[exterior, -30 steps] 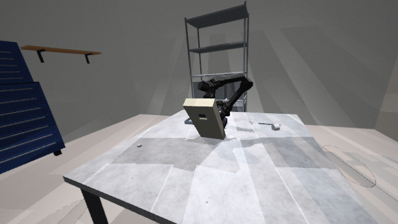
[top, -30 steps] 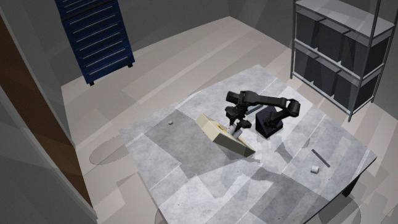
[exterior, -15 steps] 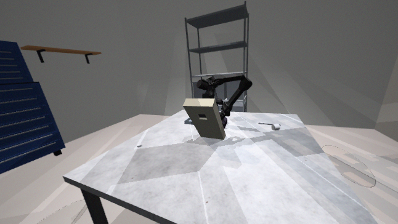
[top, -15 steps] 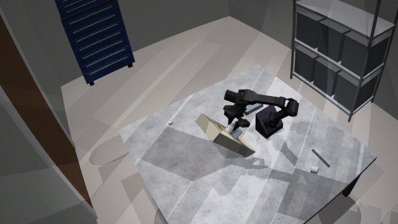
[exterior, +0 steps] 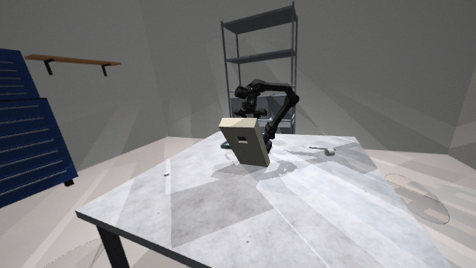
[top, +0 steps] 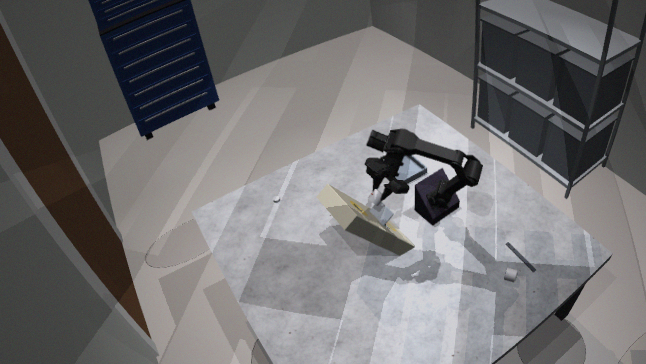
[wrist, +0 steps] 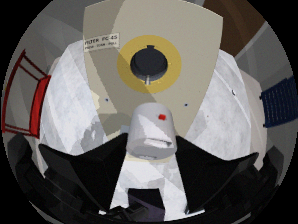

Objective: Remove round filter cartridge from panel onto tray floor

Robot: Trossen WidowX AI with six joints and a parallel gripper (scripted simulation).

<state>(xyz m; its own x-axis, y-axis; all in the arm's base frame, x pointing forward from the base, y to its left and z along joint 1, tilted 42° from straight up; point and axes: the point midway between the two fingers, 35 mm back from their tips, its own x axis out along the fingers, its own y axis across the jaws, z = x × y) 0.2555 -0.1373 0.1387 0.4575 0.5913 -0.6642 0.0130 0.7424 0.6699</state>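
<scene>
My gripper tip is 320 mm past the tray, 270 mm to the left of it and 250 mm above it. From my gripper tip the other things lie so: round filter cartridge right at my gripper tip; service panel 80 mm below, 50 mm ahead, 10 mm to the left.
</scene>
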